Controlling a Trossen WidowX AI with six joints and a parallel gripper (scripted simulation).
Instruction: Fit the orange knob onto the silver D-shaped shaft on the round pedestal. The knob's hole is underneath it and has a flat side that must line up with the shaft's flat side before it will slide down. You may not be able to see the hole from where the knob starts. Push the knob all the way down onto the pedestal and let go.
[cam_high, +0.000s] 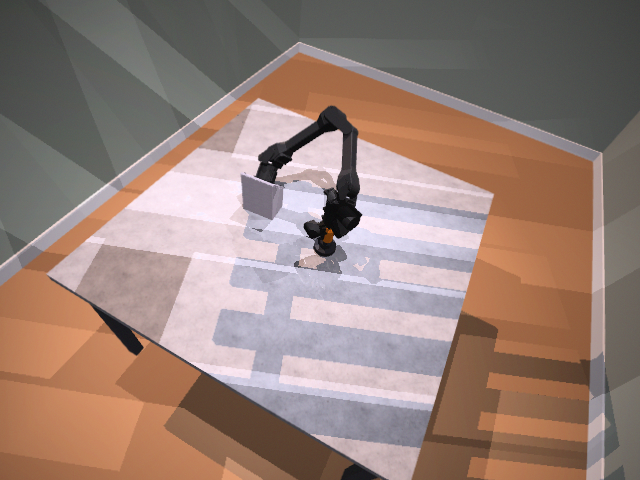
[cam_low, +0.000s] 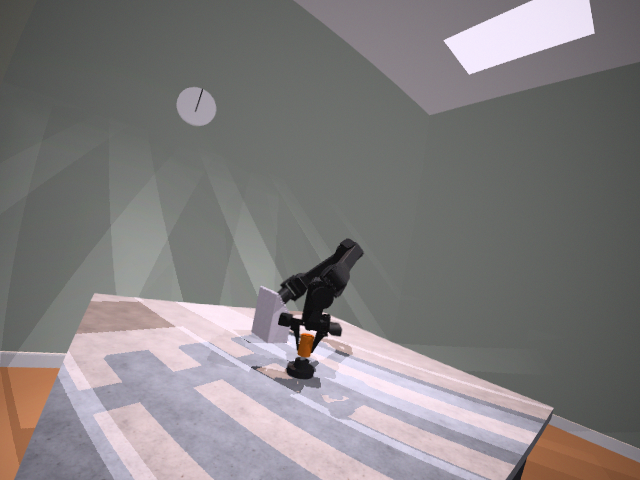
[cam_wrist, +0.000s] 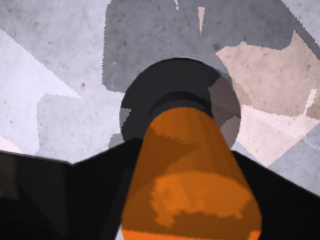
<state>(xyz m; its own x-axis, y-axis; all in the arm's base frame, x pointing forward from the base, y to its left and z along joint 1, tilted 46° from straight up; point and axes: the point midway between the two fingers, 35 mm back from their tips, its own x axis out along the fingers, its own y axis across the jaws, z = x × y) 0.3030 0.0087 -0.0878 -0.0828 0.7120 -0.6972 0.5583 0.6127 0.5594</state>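
My gripper tip is now 3 cm below the orange knob. The rest, counted from my gripper tip: round pedestal (4 cm below).
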